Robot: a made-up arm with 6 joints.
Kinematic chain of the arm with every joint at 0, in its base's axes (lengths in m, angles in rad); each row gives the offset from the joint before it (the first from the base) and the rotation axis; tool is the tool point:
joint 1: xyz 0 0 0.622 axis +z
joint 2: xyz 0.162 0 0 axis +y
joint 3: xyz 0 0 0.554 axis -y
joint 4: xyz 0 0 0.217 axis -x
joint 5: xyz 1.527 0 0 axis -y
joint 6: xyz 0.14 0 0 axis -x
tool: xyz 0 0 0
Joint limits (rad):
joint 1: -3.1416..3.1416
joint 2: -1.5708..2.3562
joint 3: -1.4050..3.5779
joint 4: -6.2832..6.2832
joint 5: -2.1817..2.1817
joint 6: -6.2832..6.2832
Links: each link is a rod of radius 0.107 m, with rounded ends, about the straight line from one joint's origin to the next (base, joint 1, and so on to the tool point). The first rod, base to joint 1, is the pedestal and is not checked.
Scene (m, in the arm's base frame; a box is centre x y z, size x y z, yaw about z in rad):
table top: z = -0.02
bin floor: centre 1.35 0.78 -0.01 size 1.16 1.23 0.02 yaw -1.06
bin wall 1: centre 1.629 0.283 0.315 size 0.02 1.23 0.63 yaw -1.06
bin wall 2: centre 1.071 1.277 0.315 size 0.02 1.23 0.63 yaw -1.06
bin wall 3: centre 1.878 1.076 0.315 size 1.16 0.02 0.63 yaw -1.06
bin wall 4: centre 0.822 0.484 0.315 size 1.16 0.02 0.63 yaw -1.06
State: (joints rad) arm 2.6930 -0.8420 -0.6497 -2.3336 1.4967 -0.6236
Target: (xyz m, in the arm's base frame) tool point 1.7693 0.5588 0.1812
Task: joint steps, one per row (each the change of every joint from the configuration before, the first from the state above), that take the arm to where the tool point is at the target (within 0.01 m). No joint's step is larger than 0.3 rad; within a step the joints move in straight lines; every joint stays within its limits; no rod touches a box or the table.
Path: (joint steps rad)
1: -0.2046 0.0655 0.2405 -0.0606 0.1469 0.0452
2: -0.2045 0.0656 0.2405 -0.0606 0.1469 0.0453
3: -0.2046 0.0655 0.2406 -0.0606 0.1469 0.0452
4: -0.2864 0.2206 -0.0106 0.0600 -0.1451 -0.0226
5: -0.2864 0.2205 -0.0106 0.0601 -0.1451 -0.0226
6: -0.2863 0.2206 -0.0105 0.0600 -0.1451 -0.0226
7: -0.2864 0.2205 -0.0106 0.0600 -0.1451 -0.0227
8: -0.2864 0.2205 -0.0105 0.0601 -0.1451 -0.0226
9: -0.2863 0.2206 -0.0106 0.0600 -0.1451 -0.0226

